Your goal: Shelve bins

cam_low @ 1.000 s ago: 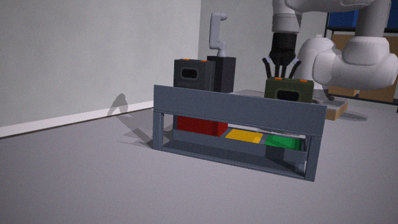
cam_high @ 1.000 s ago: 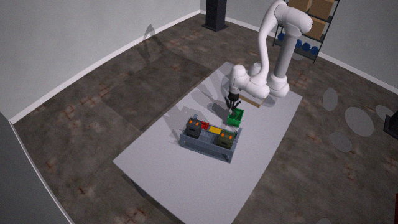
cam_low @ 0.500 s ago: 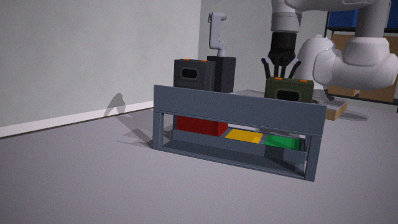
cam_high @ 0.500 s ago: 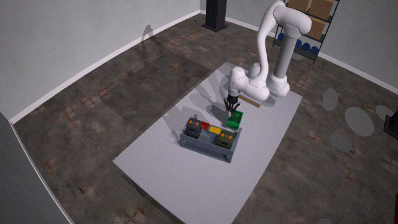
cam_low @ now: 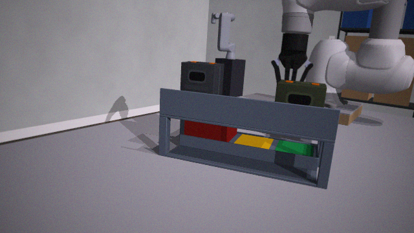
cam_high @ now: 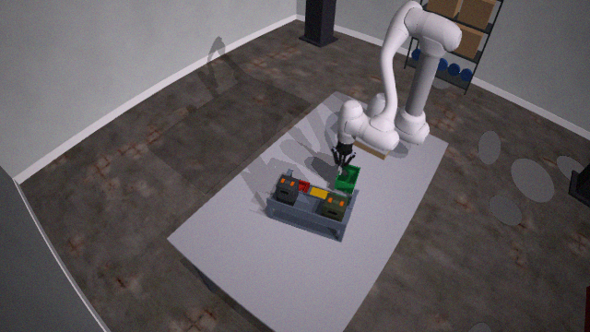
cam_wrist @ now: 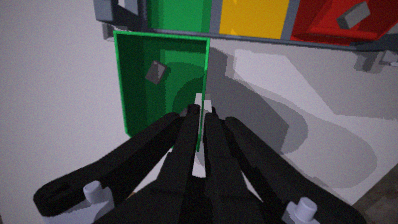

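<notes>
Now: hand 40 mm to the right of the green bin, 40 mm above it and 20 mm past it. The rest, counted from my hand: olive box (250 mm ahead, 150 mm to the left, 50 mm above); red bin (240 mm ahead, 100 mm to the right, 60 mm below); dark grey box (330 mm ahead, 60 mm to the right, 60 mm above).
</notes>
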